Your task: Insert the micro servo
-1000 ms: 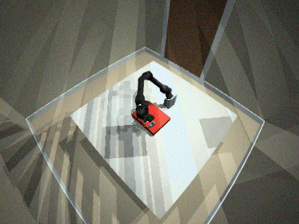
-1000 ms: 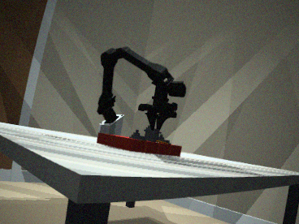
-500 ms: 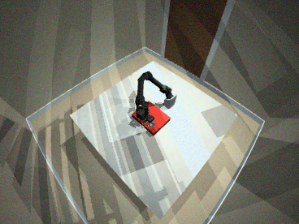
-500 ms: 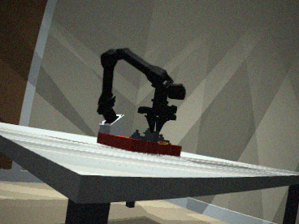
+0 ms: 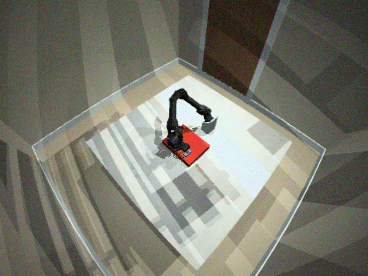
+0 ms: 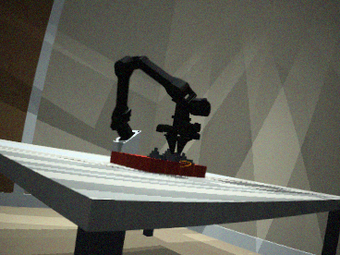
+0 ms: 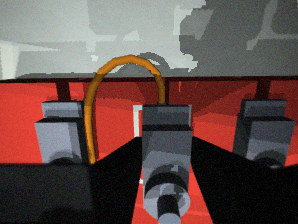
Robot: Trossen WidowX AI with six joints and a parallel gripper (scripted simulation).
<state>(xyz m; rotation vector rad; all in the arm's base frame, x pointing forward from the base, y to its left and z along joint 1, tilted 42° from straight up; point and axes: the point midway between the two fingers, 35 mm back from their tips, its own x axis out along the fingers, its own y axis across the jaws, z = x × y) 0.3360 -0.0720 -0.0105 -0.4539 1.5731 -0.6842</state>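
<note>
The red deck is 120 mm behind my gripper tip, 50 mm below it and 10 mm to the left of it.
</note>
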